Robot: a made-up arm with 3 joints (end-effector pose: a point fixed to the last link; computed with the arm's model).
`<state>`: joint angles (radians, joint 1 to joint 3).
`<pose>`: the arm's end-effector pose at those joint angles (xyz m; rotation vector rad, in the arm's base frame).
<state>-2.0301 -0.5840 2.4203</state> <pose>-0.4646 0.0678 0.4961 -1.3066 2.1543 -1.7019</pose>
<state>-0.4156 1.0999 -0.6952</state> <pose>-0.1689 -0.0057 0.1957 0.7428 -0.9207 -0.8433</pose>
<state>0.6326 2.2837 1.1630</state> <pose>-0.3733 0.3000 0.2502 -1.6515 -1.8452 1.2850</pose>
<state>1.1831 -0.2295 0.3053</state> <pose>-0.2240 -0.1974 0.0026 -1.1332 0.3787 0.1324</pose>
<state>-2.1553 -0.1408 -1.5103</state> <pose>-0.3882 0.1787 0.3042 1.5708 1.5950 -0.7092</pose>
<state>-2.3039 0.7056 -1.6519</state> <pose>-0.2653 0.1155 0.3011 2.1145 1.6529 -1.5279</pose>
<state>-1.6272 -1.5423 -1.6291</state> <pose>-0.5696 0.0479 0.1964 0.0209 1.5723 -0.0238</pose>
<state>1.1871 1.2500 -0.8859</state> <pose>-0.1847 0.0118 0.2065 -0.4417 -1.3837 0.0165</pose>
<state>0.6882 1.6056 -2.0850</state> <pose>-0.2090 -0.0001 0.1189 1.1097 -1.2929 -1.0522</pose>
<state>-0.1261 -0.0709 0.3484</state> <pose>-0.1900 0.1320 -0.0197 0.1371 0.0481 0.3523</pose>
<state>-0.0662 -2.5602 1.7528</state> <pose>-0.5869 0.2446 0.2624 2.1208 1.7308 0.6873</pose>
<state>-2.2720 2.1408 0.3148</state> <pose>-0.3532 -0.2527 0.1077 0.9752 -1.1362 -1.9782</pose>
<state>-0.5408 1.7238 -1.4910</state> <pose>-0.2166 -0.0176 0.2107 1.6373 -1.1008 -1.5075</pose>
